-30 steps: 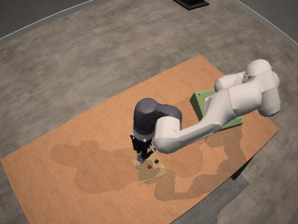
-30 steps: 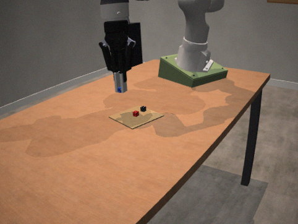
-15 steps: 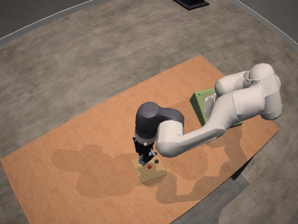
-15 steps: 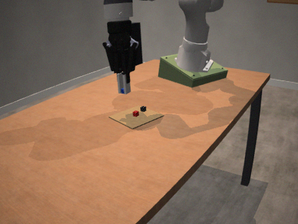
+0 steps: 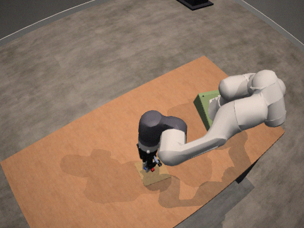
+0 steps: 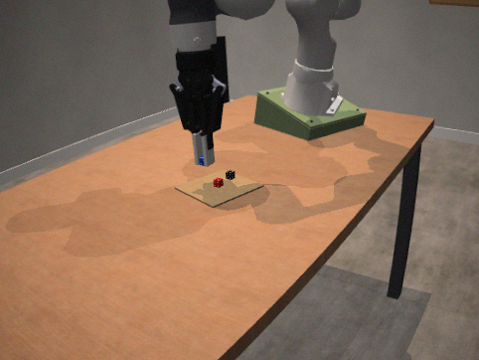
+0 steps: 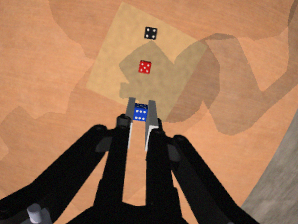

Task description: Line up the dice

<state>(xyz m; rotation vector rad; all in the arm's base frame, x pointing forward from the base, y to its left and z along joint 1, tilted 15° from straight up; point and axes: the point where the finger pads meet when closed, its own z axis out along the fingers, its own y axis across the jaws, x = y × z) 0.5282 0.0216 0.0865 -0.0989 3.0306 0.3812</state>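
Right now my hand is 90 mm above the red die and 40 mm past it. From my hand the other things lie so: blue die: 30 mm below; then tan mat: 100 mm below, 40 mm behind, 10 mm to the right; then black die: 90 mm below, 90 mm behind, 10 mm to the right.
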